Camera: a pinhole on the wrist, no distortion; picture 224 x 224 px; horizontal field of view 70.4 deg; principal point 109.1 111.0 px. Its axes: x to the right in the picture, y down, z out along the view. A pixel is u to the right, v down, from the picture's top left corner.
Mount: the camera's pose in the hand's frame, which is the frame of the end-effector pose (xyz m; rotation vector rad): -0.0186 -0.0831 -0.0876 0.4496 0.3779 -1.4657
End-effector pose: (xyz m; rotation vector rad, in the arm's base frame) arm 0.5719 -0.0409 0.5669 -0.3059 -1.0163 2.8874
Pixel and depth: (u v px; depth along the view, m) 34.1 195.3 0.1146
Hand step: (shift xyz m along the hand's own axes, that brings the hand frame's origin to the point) 0.0350 -0.0919 0.0421
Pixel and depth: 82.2 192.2 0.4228
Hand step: 0.1802 -0.2259 0.3256
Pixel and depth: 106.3 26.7 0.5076
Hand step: -0.3017 -0.3470 0.3374
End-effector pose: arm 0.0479 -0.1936 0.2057 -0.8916 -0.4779 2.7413
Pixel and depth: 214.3 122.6 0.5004
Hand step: 0.0286 -0.6208 0.1775
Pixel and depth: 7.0 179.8 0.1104
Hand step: 0.0209 -0.0759 0.0462
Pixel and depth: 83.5 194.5 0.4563
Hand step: 0.2028 -0.2401 0.3568
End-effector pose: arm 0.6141 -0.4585 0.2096 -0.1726 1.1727 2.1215
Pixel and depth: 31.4 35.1 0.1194
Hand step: -0.0830 -0.0964 0.0412
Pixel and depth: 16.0 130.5 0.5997
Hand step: 0.0127 -0.0823 0.6108
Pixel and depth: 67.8 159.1 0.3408
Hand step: 0.0686 -0.1752 0.2568
